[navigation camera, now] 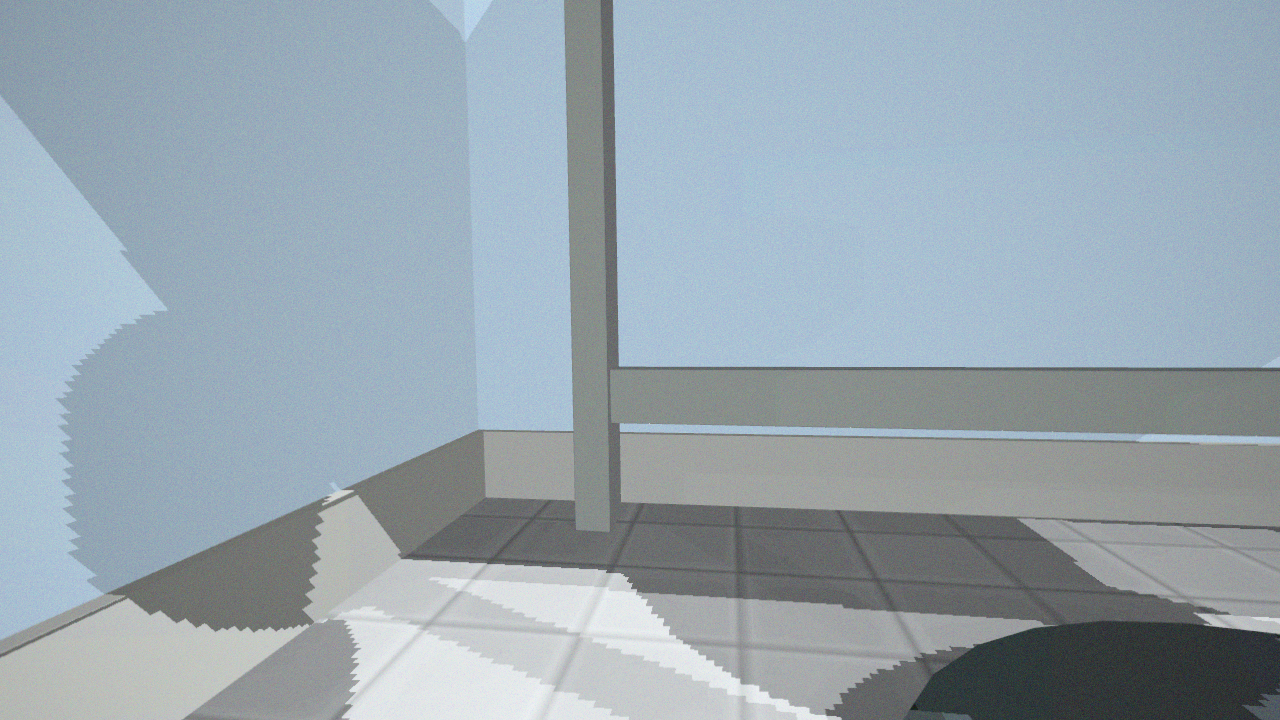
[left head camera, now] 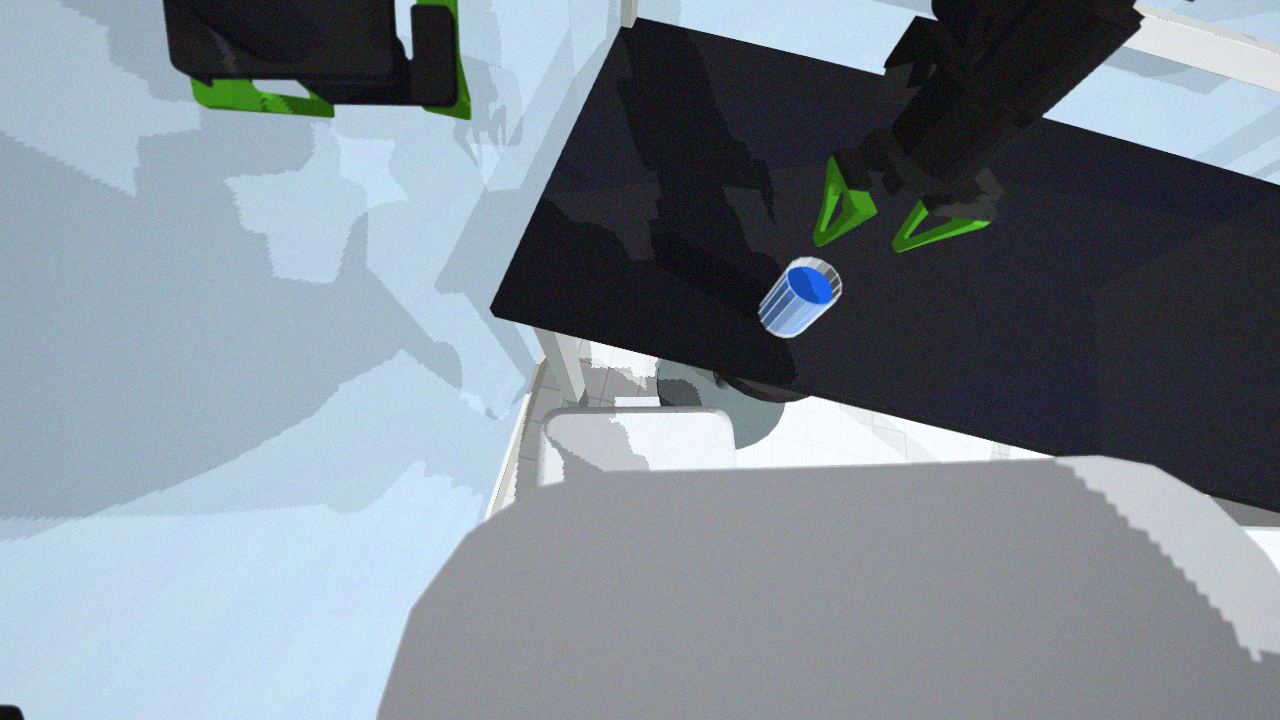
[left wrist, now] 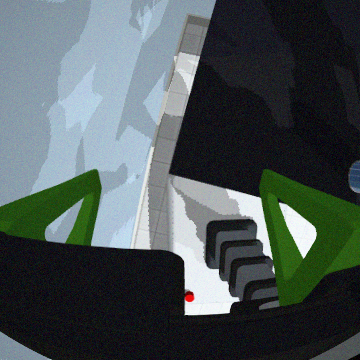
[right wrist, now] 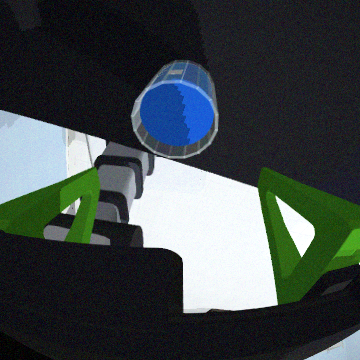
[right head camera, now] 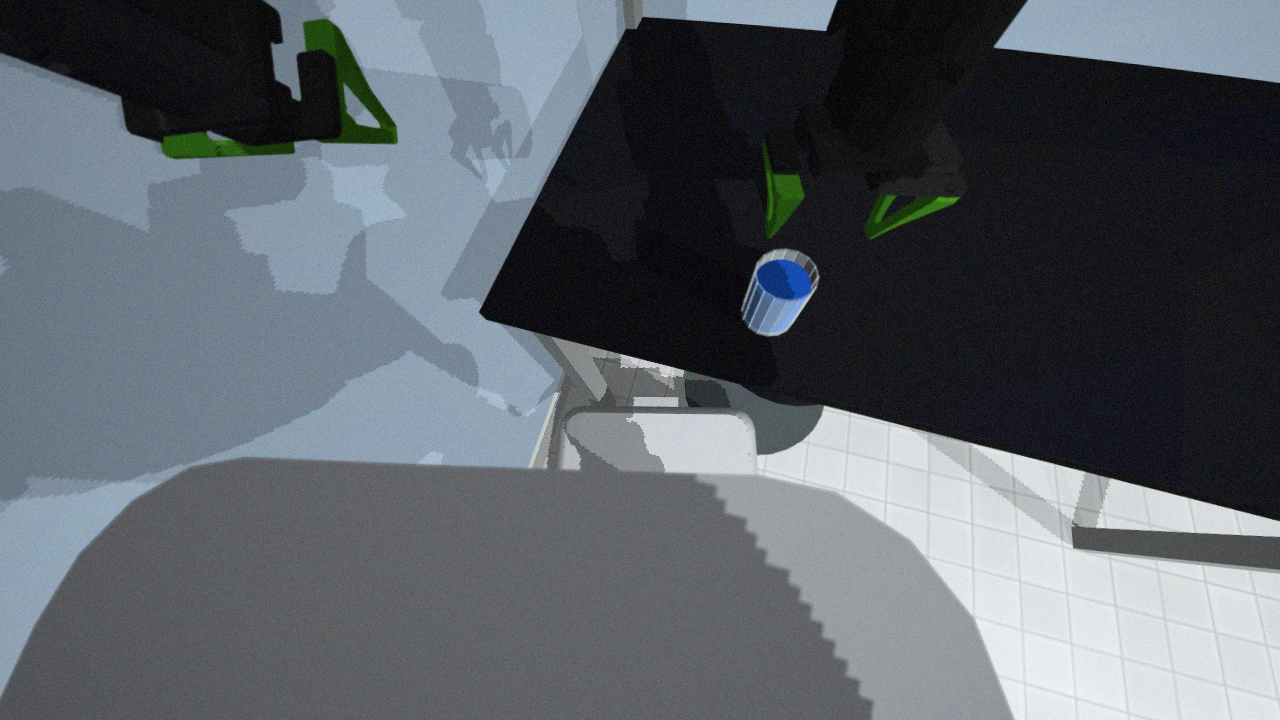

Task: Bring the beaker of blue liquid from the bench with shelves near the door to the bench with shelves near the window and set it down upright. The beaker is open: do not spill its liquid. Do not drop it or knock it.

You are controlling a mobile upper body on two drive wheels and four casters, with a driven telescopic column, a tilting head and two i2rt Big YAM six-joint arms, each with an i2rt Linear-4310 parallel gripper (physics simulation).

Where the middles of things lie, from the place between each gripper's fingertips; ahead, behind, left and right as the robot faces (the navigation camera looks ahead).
Scene:
Now: left hand 20 mm past the clear beaker of blue liquid (right head camera: 783,281), 400 mm to the left of it and 220 mm above it.
The clear beaker of blue liquid is 11 cm below my right hand and 1 cm to the left of it.

